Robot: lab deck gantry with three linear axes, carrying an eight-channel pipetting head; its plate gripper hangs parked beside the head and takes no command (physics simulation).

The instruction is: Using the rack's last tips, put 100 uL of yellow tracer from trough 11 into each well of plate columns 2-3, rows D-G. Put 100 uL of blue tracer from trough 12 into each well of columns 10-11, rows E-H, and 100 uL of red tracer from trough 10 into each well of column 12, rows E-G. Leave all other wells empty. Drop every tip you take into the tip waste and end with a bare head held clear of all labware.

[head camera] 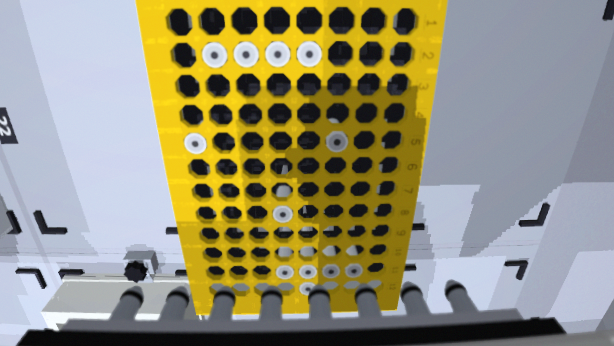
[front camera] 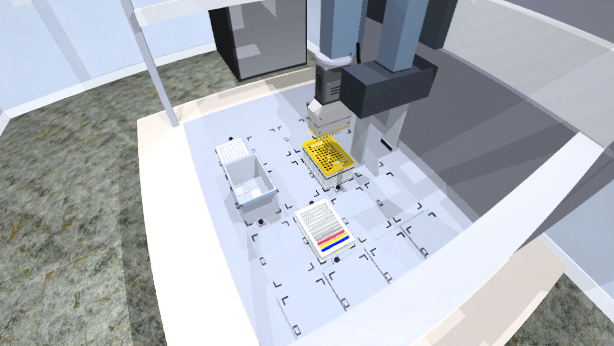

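The pipetting head point(front camera: 330, 120) hangs near the far edge of the yellow tip rack point(front camera: 328, 156) point(head camera: 155, 45). Its eight nozzles point(head camera: 270, 300) are bare. White tips stand in column 2 rows D-G, column 5 rows C and H, column 8 row E, and column 11 rows B-E. Column 12 shows a tip point(head camera: 307, 289) at D; nozzles partly cover that column. The trough block point(front camera: 315, 220) shows red, yellow and blue strips. The white well plate point(front camera: 232, 150) is too small to read for colour. The parked plate gripper point(front camera: 376, 153) is open and empty.
The open tip waste bin point(front camera: 271, 186) stands in front of the well plate, with pale shapes at its bottom. The gripper's dark block point(front camera: 367, 92) hangs beside the head. Dark corner brackets and knobs dot the deck. A pale block point(head camera: 115, 300) shows lower left in the head view.
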